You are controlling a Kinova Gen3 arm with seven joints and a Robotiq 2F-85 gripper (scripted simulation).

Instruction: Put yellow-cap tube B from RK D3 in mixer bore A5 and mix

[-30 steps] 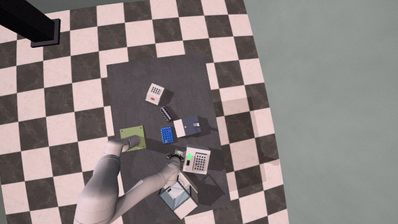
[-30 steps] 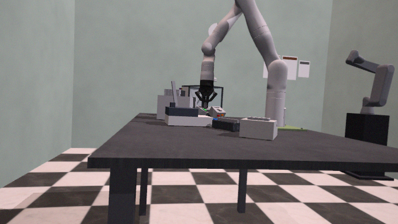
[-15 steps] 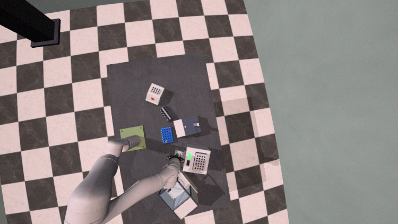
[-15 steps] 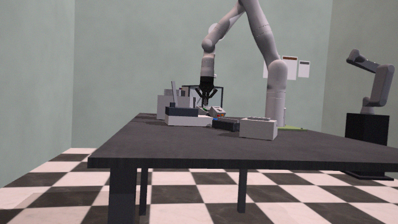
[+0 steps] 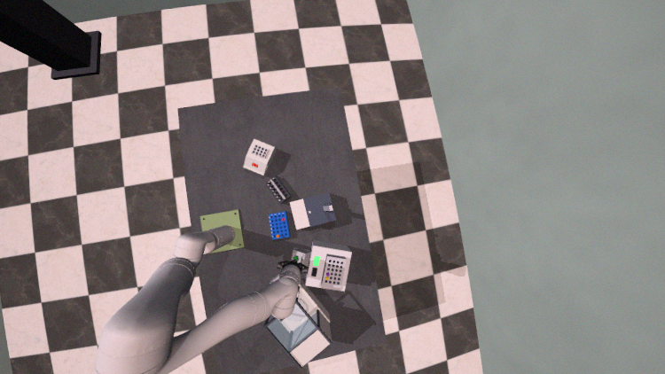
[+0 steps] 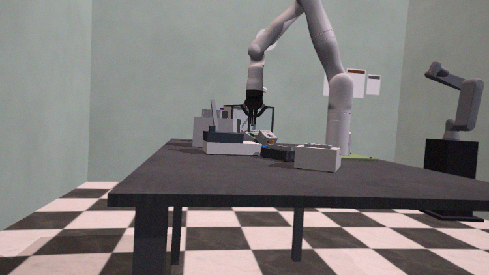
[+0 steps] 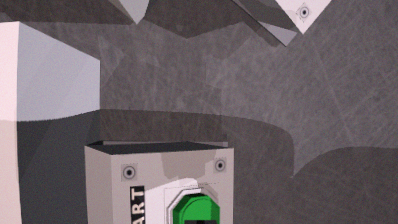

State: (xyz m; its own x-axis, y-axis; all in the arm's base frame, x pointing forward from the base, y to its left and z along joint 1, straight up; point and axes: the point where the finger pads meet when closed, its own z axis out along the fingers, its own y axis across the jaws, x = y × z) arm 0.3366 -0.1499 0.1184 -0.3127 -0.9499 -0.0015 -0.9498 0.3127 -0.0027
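Now: hand 60 mm above the green start key. The rest, counted from my hand: blue tube rack RK (70 mm behind, 160 mm to the left, 110 mm below); then print key (110 mm behind, 110 mm to the right, 60 mm below); then purple-capped tube (140 mm ahead, 60 mm to the right, 30 mm above).
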